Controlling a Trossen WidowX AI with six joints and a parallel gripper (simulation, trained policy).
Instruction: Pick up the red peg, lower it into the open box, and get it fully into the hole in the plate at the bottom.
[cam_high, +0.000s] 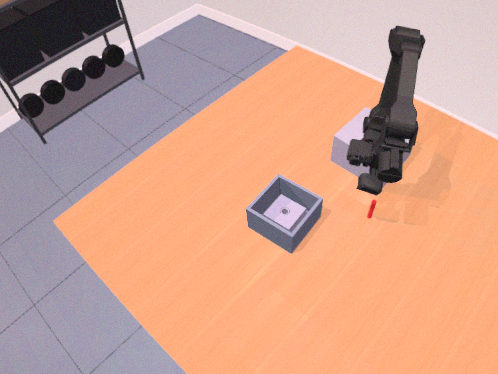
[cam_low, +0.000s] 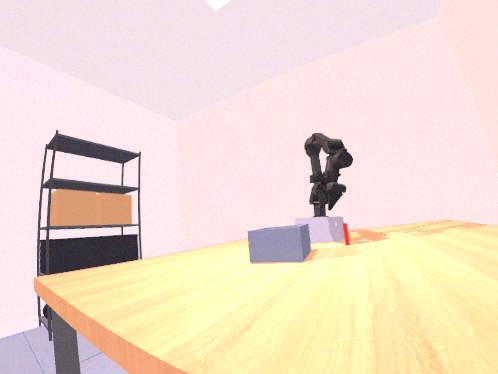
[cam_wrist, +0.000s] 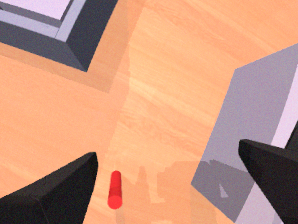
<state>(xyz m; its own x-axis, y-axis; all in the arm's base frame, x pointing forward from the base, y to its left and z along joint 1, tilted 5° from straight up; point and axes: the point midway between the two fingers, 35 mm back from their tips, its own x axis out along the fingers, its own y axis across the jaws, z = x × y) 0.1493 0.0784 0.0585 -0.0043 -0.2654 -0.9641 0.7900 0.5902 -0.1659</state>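
My gripper tip is 7 cm to the right of the red peg and 10 cm above it. Round my gripper tip: grey box (20 cm ahead, 9 cm to the right, 11 cm below).
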